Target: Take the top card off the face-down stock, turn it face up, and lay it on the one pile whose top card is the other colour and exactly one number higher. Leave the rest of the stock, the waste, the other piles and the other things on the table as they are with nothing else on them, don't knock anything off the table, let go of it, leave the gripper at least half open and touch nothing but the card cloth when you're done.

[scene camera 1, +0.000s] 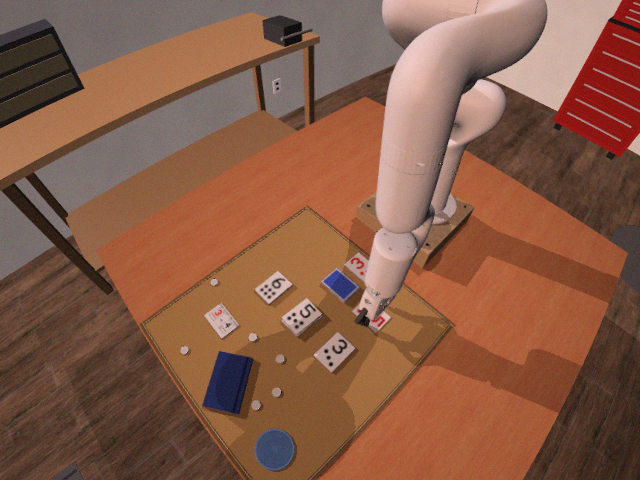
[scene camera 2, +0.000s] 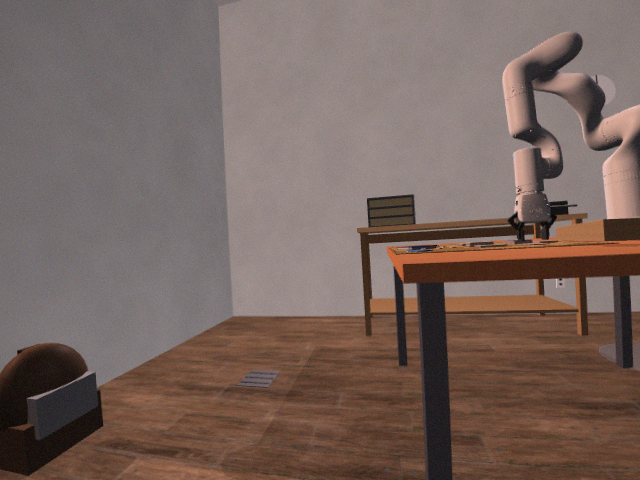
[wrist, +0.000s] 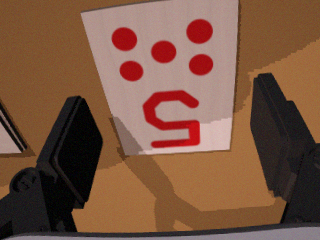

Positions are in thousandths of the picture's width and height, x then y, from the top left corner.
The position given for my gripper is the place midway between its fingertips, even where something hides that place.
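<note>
There is my gripper (scene camera 2: 834, 501), and the wrist view shows my gripper (wrist: 533, 456) as well. I also see a brown card cloth (scene camera 1: 501, 855), and when I look through the wrist view, the cloth (wrist: 167, 252) is there too.
</note>
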